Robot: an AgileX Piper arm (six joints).
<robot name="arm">
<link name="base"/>
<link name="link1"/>
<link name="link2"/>
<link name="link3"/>
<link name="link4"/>
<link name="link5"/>
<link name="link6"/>
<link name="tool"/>
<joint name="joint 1" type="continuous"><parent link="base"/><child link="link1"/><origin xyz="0 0 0.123" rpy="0 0 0"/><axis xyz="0 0 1"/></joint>
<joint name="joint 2" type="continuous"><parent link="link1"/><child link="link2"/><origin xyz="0 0 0" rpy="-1.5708 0 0"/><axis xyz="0 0 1"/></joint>
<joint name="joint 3" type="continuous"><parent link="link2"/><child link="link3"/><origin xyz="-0.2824 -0.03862 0" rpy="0 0 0"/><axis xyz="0 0 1"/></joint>
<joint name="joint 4" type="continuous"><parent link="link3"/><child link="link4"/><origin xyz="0.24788 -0.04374 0" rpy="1.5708 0 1.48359"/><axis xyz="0 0 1"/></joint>
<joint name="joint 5" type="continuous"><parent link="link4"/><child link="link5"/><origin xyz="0 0 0" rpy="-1.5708 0 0"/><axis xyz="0 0 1"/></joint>
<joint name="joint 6" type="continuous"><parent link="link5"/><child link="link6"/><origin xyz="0 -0.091 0" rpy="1.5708 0 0"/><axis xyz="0 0 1"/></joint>
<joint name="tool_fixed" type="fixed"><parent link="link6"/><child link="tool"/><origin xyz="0 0 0" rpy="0 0 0"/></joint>
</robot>
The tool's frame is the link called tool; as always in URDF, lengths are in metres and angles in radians. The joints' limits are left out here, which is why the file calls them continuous.
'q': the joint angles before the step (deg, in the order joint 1, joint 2, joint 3, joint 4, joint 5, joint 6). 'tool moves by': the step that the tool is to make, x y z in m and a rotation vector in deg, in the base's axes. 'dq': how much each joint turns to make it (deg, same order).
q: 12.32 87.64 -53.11 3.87 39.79 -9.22
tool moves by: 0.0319 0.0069 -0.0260 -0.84 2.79 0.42
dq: 0.01 9.25 -5.06 -0.02 -1.26 -0.50
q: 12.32 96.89 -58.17 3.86 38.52 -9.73
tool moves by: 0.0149 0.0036 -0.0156 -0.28 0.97 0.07
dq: 0.08 4.57 -2.34 0.00 -1.22 -0.07
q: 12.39 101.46 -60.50 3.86 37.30 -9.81
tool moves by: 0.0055 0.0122 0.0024 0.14 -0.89 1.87
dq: 1.80 1.01 -1.99 -0.08 0.08 -0.02
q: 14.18 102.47 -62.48 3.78 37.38 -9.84
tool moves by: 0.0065 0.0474 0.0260 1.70 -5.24 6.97
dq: 6.97 0.21 -6.17 0.01 0.45 0.02
